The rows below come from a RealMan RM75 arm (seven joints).
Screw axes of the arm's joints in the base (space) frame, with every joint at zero. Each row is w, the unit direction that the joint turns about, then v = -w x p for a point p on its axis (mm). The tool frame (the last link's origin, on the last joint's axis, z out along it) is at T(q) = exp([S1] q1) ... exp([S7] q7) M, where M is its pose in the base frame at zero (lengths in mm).
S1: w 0 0 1 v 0 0 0
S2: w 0 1 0 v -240.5 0 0
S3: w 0 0 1 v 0 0 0
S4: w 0 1 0 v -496.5 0 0
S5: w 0 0 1 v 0 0 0
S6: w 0 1 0 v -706.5 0 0
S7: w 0 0 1 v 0 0 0
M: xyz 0 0 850.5 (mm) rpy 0 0 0 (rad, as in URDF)
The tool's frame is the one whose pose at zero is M.
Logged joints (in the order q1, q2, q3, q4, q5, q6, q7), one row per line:
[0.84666 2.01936 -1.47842 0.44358 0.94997 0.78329 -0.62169]
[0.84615 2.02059 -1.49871 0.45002 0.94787 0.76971 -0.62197]
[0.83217 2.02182 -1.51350 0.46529 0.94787 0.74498 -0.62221]
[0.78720 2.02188 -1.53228 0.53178 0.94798 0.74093 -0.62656]
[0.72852 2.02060 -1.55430 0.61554 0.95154 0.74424 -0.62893]
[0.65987 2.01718 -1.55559 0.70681 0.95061 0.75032 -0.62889]
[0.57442 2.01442 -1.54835 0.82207 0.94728 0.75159 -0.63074]
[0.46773 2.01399 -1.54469 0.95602 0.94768 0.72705 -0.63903]
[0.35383 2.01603 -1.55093 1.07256 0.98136 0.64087 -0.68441]
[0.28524 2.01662 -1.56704 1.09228 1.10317 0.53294 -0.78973]
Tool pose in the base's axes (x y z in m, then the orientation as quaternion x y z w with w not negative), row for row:
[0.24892 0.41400 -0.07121 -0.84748 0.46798 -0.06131 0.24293]
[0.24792 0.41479 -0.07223 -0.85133 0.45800 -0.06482 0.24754]
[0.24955 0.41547 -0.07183 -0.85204 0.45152 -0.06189 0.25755]
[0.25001 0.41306 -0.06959 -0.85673 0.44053 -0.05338 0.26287]
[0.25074 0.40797 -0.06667 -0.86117 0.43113 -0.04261 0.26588]
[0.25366 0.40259 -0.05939 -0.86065 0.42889 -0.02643 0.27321]
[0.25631 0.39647 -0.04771 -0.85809 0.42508 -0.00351 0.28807]
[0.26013 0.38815 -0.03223 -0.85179 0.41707 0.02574 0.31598]
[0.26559 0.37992 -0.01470 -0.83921 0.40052 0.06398 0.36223]
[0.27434 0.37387 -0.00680 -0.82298 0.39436 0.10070 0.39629]
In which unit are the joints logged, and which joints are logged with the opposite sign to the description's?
The joints are logged in radians. Opposite sign: q4.
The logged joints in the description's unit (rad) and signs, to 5 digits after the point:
[0.84666 2.01936 -1.47842 -0.44358 0.94997 0.78329 -0.62169]
[0.84615 2.02059 -1.49871 -0.45002 0.94787 0.76971 -0.62197]
[0.83217 2.02182 -1.51350 -0.46529 0.94787 0.74498 -0.62221]
[0.78720 2.02188 -1.53228 -0.53178 0.94798 0.74093 -0.62656]
[0.72852 2.02060 -1.55430 -0.61554 0.95154 0.74424 -0.62893]
[0.65987 2.01718 -1.55559 -0.70681 0.95061 0.75032 -0.62889]
[0.57442 2.01442 -1.54835 -0.82207 0.94728 0.75159 -0.63074]
[0.46773 2.01399 -1.54469 -0.95602 0.94768 0.72705 -0.63903]
[0.35383 2.01603 -1.55093 -1.07256 0.98136 0.64087 -0.68441]
[0.28524 2.01662 -1.56704 -1.09228 1.10317 0.53294 -0.78973]

